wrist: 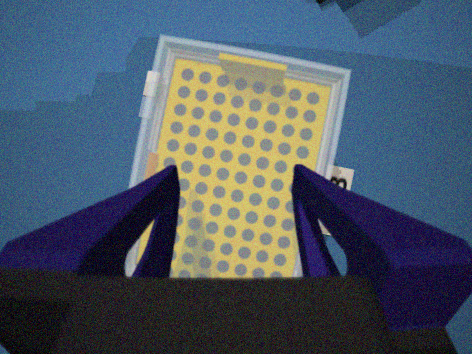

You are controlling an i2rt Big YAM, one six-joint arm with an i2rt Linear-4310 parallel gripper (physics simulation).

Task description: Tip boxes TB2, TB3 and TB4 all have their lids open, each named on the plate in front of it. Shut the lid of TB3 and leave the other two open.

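Places are measured from the arm's base along level axes (x back, y left, z down), in centimetres.
Pixels of known places: gripper, between the fingertips: [235, 177].
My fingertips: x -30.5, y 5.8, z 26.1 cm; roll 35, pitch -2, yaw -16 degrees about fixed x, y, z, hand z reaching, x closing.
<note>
Behind a point stands the place of what it marks.
TB3's box [245, 150] {x -30.5, y 4.6, z 26.5 cm} is in the middle of the wrist view, seen from above, with a yellow, grey-dotted surface. A translucent pale lid rim [341, 100] {x -27.1, y 1.4, z 26.5 cm} frames it at the top and both sides; how far the lid stands from the base cannot be told. The plate [341, 176] {x -24.1, y 4.0, z 34.0 cm} at the right shows part of its marking, a "3", and is partly hidden by the right finger. My gripper [235, 177] {x -30.5, y 5.8, z 26.1 cm} is partly open and empty, its fingertips over the box's yellow area. The near end of the box is hidden by the gripper body. TB2 and TB4 cannot be identified here.
A small black corner of another object [325, 1] shows at the top edge, with a dark shadow beside it on the blue table [415, 115] {x -20.2, y -1.4, z 34.2 cm}. A pale tab [151, 82] {x -35.2, y 2.8, z 26.5 cm} and an orange patch [151, 164] {x -34.2, y 6.3, z 26.5 cm} show along the box's left side.
</note>
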